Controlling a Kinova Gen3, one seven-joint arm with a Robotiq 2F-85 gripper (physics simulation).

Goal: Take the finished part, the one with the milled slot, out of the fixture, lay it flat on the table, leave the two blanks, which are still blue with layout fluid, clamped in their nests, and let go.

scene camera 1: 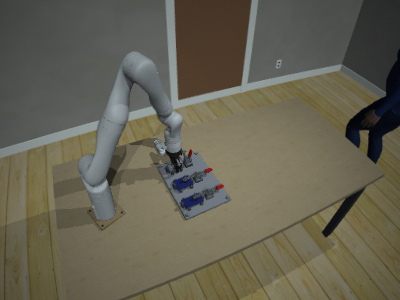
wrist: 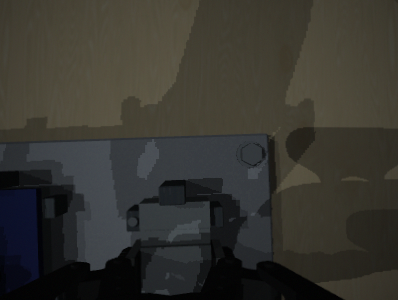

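Pixels of known places: gripper, between the fingertips: (scene camera 1: 175, 169) (wrist: 178, 254); arm's base, origin of its link: (scene camera 1: 105, 211).
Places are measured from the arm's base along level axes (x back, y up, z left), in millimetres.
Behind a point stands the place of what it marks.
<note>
The finished part (wrist: 175, 217) @(x -354, y 32, z 117 mm), bare grey with a slot line across it, sits in the end nest of the grey fixture plate (scene camera 1: 175, 204) @(x -320, y 4, z -85 mm) (wrist: 95, 155) @(x -321, y 6, z 61 mm), between small stop blocks. My gripper (scene camera 1: 177, 169) @(x -385, y 6, z 119 mm) (wrist: 178, 254) @(x -385, y 6, z 119 mm) points down over that nest. Its fingers are shut on the part's two long sides, and its near end is hidden at the bottom of the wrist view. One blue blank (scene camera 1: 183, 184) @(x -381, y 27, z -4 mm) (wrist: 17, 235) @(x -370, y 27, z 26 mm) lies in the middle nest, and the other blue blank (scene camera 1: 192, 201) @(x -385, y 22, z -107 mm) lies in the far end nest, both under their clamps.
The red handle (scene camera 1: 190, 153) @(x -467, y 88, z 119 mm) beside my gripper stands raised. The red handles (scene camera 1: 208, 170) @(x -519, y 48, z 15 mm) (scene camera 1: 220, 186) @(x -532, y 41, z -92 mm) at the blanks lie lower. A hex bolt (wrist: 251, 154) @(x -316, y 13, z 164 mm) sits at the plate's corner. The wooden table (scene camera 1: 280, 150) @(x -980, y -9, z 34 mm) extends around the plate. A person (scene camera 1: 382, 117) stands beyond the table's right end.
</note>
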